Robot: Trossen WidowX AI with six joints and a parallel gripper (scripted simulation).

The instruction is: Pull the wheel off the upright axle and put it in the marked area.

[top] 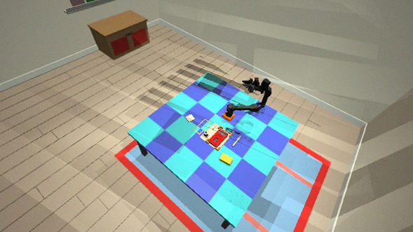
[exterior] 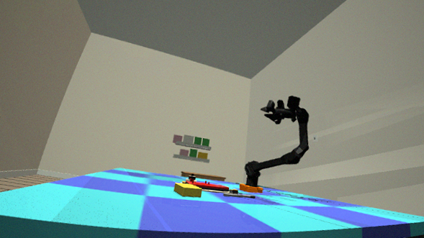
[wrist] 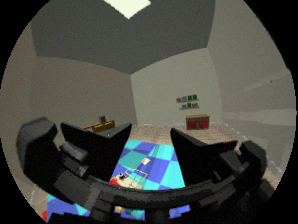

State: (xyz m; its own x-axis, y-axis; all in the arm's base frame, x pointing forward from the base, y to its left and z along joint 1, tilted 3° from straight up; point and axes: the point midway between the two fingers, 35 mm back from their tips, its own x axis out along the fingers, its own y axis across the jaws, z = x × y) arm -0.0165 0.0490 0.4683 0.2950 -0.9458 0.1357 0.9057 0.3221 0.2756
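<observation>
Now: the wheel 370 mm ahead of my gripper tip, 150 mm to the right of it and 460 mm below it. The rest, counted from my gripper tip: pale square tile: 260 mm ahead, 390 mm to the right, 500 mm below; then thin white bar: 270 mm ahead, 160 mm to the left, 500 mm below; then yellow block: 510 mm ahead, 140 mm to the left, 490 mm below.
</observation>
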